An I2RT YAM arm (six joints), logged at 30 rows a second.
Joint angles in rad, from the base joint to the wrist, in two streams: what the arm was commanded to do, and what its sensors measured. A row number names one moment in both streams.
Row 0, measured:
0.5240 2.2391 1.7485 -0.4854 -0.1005 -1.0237
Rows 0 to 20, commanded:
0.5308 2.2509 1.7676 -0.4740 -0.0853 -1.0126
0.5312 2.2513 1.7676 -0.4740 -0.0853 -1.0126
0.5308 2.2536 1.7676 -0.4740 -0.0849 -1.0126
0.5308 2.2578 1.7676 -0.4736 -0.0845 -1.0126
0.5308 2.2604 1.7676 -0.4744 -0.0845 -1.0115
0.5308 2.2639 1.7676 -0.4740 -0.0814 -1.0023
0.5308 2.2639 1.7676 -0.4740 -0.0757 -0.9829
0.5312 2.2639 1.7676 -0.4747 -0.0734 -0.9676
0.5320 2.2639 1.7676 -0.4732 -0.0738 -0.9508
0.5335 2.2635 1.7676 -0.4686 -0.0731 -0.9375
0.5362 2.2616 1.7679 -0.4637 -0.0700 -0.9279
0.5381 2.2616 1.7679 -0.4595 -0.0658 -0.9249
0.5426 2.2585 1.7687 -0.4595 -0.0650 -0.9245
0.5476 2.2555 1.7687 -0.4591 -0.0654 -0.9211
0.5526 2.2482 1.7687 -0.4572 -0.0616 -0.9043
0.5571 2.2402 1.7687 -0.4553 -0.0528 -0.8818
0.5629 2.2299 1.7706 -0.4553 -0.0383 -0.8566
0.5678 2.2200 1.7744 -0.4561 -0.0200 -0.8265
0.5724 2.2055 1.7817 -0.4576 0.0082 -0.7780
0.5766 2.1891 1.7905 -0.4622 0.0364 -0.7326
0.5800 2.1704 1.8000 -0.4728 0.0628 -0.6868
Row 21, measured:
0.5587 2.2505 1.7523 -0.4667 -0.0219 -0.8356
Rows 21 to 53, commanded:
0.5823 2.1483 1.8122 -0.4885 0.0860 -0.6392
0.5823 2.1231 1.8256 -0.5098 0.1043 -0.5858
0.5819 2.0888 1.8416 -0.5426 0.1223 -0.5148
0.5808 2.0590 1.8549 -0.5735 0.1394 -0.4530
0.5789 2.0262 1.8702 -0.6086 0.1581 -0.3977
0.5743 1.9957 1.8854 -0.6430 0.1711 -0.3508
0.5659 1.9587 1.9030 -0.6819 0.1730 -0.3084
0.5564 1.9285 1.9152 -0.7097 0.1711 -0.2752
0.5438 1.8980 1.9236 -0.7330 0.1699 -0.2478
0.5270 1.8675 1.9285 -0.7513 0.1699 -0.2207
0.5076 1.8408 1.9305 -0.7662 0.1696 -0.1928
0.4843 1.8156 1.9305 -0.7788 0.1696 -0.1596
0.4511 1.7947 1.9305 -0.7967 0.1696 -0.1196
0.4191 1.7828 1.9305 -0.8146 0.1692 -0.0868
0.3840 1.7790 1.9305 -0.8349 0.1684 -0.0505
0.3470 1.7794 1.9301 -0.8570 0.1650 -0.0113
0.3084 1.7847 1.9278 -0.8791 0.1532 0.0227
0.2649 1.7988 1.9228 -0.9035 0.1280 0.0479
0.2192 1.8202 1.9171 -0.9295 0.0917 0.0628
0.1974 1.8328 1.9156 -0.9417 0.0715 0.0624
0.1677 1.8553 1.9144 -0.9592 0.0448 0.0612
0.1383 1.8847 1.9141 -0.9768 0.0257 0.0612
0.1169 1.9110 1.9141 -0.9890 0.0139 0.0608
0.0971 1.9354 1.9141 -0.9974 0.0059 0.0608
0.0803 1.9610 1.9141 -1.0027 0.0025 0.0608
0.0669 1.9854 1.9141 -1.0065 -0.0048 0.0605
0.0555 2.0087 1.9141 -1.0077 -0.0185 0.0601
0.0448 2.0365 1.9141 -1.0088 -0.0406 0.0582
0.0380 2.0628 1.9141 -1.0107 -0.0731 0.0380
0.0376 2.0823 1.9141 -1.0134 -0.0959 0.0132
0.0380 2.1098 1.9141 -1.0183 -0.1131 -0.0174
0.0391 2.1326 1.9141 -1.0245 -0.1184 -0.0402
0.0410 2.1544 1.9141 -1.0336 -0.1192 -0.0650
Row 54, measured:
0.0353 2.1139 1.9163 -1.0225 -0.0452 -0.0017
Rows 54 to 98, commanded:
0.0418 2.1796 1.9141 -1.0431 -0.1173 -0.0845
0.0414 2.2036 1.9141 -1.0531 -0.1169 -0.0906
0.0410 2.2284 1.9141 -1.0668 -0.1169 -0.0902
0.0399 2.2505 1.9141 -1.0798 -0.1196 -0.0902
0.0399 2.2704 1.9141 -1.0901 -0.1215 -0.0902
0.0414 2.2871 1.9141 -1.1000 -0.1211 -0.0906
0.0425 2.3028 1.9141 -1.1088 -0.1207 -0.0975
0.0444 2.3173 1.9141 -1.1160 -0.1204 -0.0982
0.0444 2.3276 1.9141 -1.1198 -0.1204 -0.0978
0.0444 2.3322 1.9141 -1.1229 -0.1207 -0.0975
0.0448 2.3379 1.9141 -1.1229 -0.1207 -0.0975
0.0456 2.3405 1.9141 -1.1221 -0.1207 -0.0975
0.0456 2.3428 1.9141 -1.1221 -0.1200 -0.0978
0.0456 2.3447 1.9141 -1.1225 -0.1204 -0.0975
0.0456 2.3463 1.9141 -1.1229 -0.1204 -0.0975
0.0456 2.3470 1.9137 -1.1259 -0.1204 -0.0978
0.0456 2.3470 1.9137 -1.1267 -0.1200 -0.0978
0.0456 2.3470 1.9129 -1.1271 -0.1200 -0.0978
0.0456 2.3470 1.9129 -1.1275 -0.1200 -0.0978
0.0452 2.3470 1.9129 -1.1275 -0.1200 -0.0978
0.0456 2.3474 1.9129 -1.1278 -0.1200 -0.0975
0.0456 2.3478 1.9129 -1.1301 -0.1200 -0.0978
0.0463 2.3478 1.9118 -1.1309 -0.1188 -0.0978
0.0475 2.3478 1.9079 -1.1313 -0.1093 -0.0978
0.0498 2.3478 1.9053 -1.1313 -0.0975 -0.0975
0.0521 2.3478 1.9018 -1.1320 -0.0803 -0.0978
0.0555 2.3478 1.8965 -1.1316 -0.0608 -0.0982
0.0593 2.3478 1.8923 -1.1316 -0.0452 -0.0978
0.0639 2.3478 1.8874 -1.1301 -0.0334 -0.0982
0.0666 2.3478 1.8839 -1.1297 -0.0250 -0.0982
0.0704 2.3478 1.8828 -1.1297 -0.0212 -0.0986
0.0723 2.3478 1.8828 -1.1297 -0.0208 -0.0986
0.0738 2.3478 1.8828 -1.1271 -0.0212 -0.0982
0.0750 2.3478 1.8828 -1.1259 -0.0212 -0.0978
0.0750 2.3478 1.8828 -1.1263 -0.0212 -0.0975
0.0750 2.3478 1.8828 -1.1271 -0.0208 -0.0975
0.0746 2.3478 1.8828 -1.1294 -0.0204 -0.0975
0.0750 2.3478 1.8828 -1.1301 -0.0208 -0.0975
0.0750 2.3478 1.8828 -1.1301 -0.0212 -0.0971
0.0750 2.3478 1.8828 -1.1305 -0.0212 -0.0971
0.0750 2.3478 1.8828 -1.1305 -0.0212 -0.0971
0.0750 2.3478 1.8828 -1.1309 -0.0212 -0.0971
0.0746 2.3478 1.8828 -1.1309 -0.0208 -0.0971
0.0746 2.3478 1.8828 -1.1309 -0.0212 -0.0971
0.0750 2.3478 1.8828 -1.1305 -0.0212 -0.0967
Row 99, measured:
0.0692 2.3444 1.8885 -1.1294 -0.0341 -0.0998
